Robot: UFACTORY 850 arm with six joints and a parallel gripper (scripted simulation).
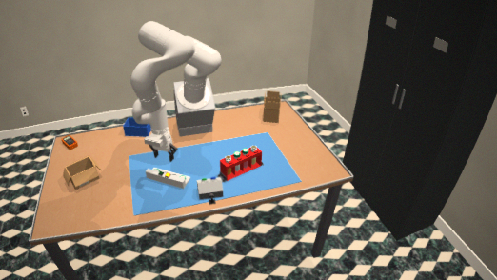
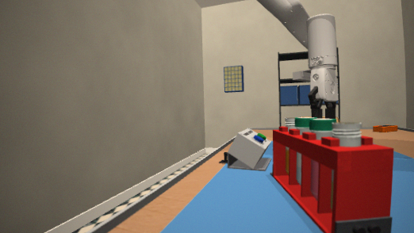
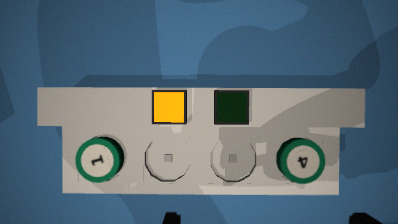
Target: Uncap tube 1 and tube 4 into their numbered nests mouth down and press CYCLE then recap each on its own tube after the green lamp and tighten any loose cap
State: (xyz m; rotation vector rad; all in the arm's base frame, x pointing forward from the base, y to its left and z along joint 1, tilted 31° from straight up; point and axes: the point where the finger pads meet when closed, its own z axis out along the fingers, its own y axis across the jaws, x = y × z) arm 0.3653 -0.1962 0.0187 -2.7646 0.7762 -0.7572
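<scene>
My hand is 8 cm short of the green cap, 8 cm to the right of it and 9 cm above it. Also, from my hand: green ready key 17 cm ahead, 19 cm to the left, 4 cm below; key housing 18 cm ahead, 21 cm to the left, 5 cm below; tube cap 5 cm to the right, 9 cm below.
</scene>
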